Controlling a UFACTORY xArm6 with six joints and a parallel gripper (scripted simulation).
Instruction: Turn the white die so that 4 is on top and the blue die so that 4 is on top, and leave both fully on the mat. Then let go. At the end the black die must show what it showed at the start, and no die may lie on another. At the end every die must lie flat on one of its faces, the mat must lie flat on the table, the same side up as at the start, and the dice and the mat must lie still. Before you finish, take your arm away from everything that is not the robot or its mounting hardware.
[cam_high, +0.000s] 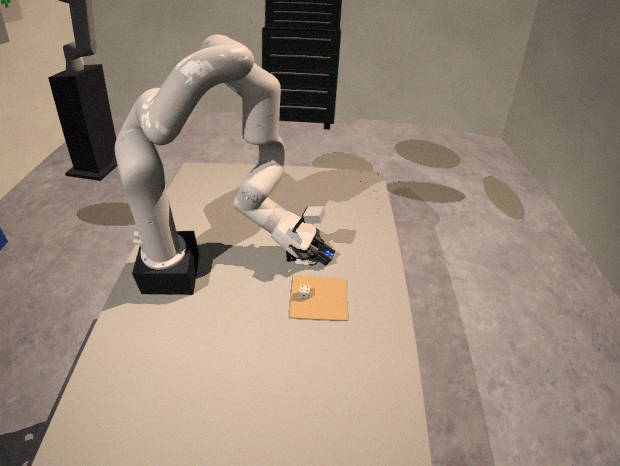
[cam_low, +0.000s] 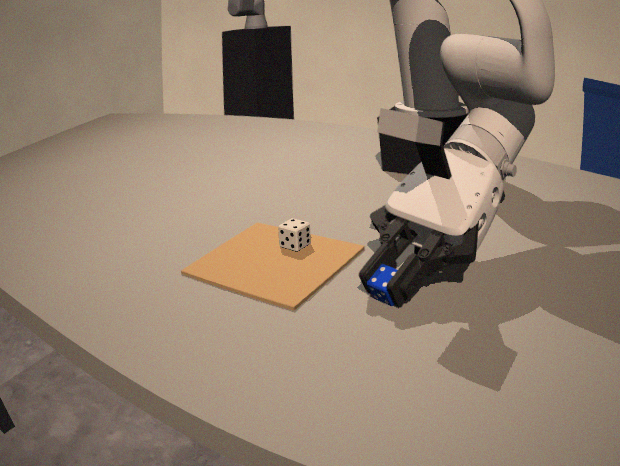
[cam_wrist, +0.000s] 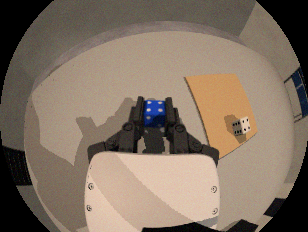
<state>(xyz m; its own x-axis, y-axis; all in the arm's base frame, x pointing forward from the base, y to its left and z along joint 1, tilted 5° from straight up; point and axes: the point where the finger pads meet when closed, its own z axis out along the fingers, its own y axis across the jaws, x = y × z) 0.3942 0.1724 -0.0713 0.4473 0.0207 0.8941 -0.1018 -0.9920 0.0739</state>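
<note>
The blue die lies 10 mm ahead of my hand and 10 mm below it. Also, from my hand: white die: 20 mm behind, 140 mm to the right, 10 mm below; orange mat: 10 mm ahead, 140 mm to the right, 20 mm below; black die: 90 mm behind, 20 mm to the right, 10 mm below.
</note>
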